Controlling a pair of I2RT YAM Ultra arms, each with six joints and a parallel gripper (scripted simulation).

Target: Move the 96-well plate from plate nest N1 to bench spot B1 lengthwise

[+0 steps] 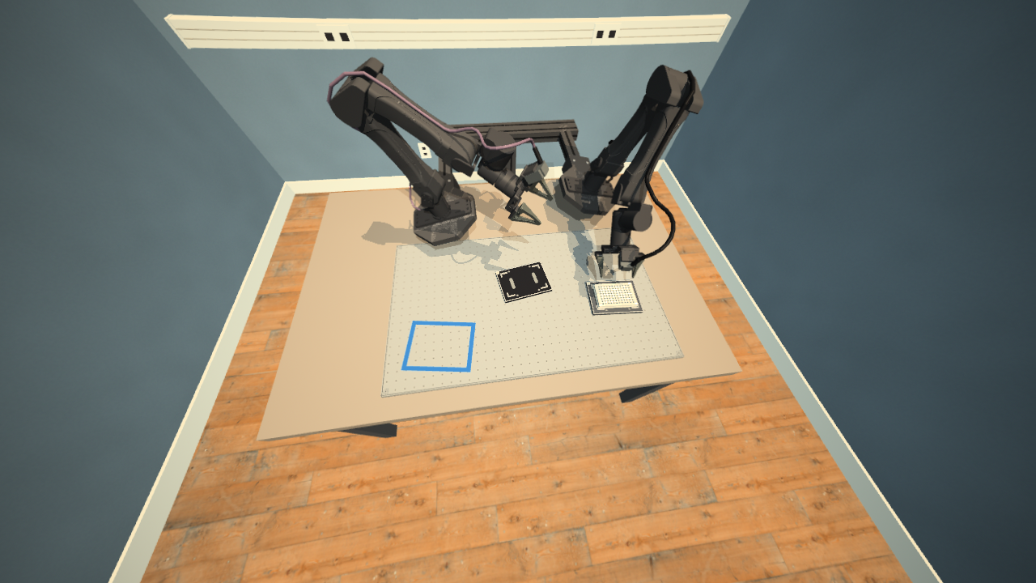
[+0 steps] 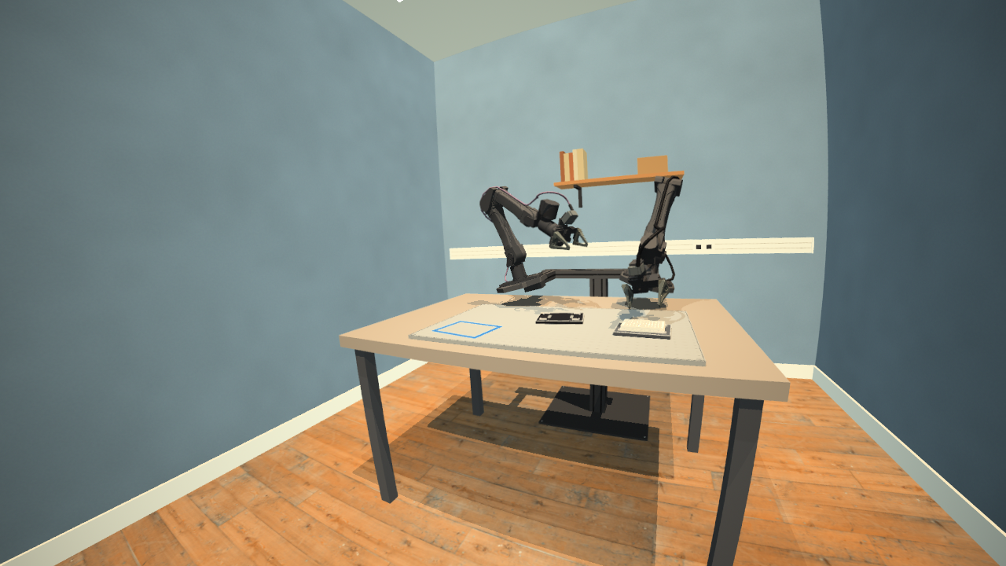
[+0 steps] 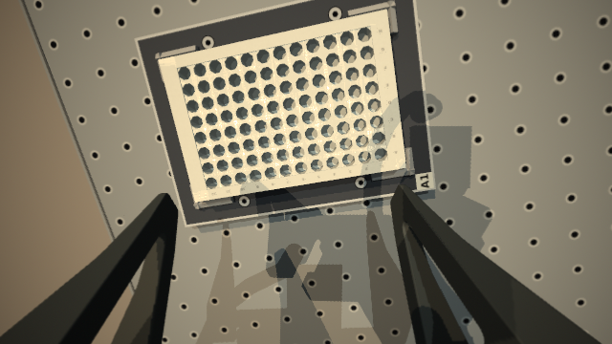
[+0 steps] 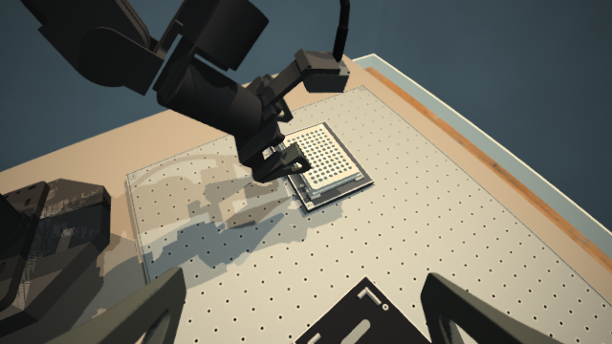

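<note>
Right now the 96-well plate is 4 cm ahead of my left hand, 1 cm to the right of it and 6 cm below it. From my left hand the other things lie so: black plate nest 9 cm behind, 28 cm to the right, 7 cm below.
</note>
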